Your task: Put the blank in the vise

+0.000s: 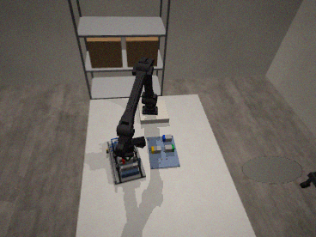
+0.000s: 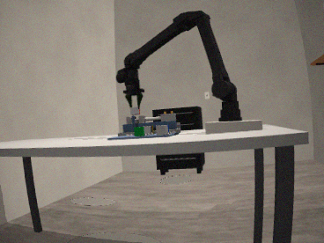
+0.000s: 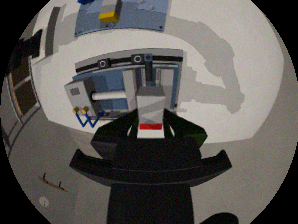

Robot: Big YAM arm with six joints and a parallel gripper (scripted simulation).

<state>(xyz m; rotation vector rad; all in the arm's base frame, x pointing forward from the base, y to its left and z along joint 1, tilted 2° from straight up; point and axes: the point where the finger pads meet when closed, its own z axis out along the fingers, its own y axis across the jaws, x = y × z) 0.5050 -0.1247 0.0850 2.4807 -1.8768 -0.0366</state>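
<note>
My gripper is now 2 cm above the red-ended blank. Also, from my hand: yellow-ended blank: 18 cm to the left, 14 cm behind, 12 cm below; green-ended blank: 26 cm to the left, 16 cm behind, 12 cm below; blue plate: 22 cm to the left, 15 cm behind, 14 cm below.
</note>
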